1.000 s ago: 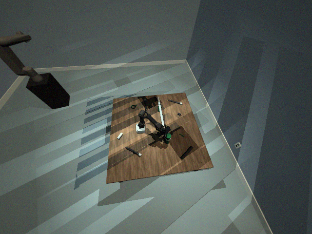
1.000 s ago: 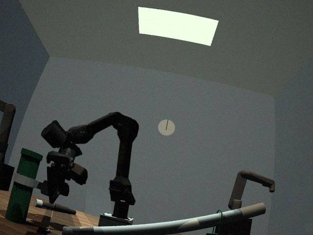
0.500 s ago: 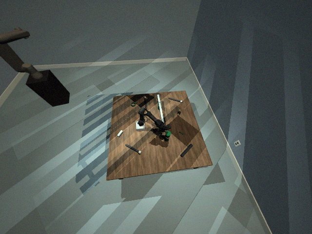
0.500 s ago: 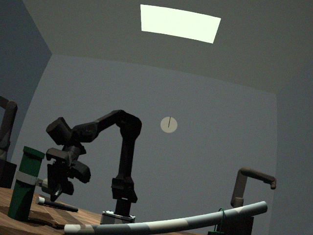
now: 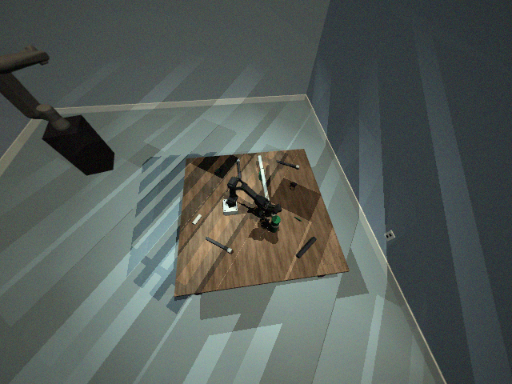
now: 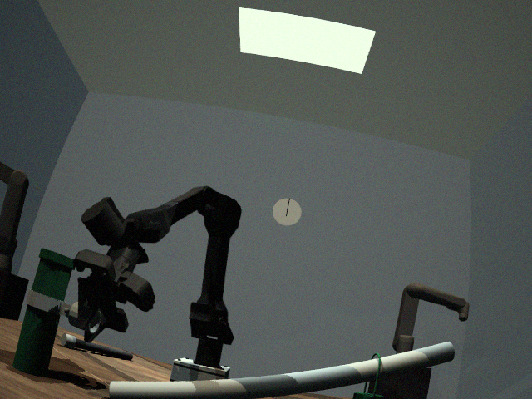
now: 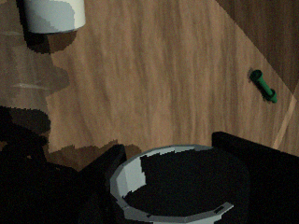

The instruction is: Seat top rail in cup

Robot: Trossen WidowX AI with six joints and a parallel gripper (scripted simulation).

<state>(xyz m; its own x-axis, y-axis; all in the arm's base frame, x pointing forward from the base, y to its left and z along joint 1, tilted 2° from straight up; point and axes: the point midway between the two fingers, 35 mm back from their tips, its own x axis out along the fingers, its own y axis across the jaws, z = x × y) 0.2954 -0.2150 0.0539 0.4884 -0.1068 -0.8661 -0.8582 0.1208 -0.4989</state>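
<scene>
The rail-end cup is 30 mm above my gripper tip, 20 mm to the right of it and 20 mm behind it. From my gripper tip the other things lie so: dark ring (300 mm ahead, 250 mm to the left, 80 mm below); green bolt (200 mm ahead, 80 mm below, 60 mm to the right); dark tube (320 mm to the right, 160 mm ahead, 70 mm below).
</scene>
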